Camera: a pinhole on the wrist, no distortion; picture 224 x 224 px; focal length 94.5 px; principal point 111.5 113.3 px. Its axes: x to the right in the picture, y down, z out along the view. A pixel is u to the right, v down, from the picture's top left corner.
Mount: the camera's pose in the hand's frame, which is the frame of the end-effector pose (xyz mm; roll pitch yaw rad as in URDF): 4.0 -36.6 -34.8 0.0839 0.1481 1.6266
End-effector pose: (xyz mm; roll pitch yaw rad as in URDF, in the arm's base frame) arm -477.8 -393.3 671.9 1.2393 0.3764 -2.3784
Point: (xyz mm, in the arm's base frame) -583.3 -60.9 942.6
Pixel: 129.3 179.7
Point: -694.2 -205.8 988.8
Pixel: 150.3 139.6
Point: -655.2 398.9 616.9
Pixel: 31.1 191.9
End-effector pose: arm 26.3 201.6 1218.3 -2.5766 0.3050 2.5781
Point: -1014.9 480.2 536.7
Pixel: outside the picture
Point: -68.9 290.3 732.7
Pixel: 156.8 60.8
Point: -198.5 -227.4 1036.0
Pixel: 32.9 121.7
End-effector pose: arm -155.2 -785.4 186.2 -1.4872 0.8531 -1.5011
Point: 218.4 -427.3 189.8
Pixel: 168.8 166.2
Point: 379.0 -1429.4 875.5
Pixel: outside the picture
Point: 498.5 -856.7 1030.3
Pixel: 13.3 215.4
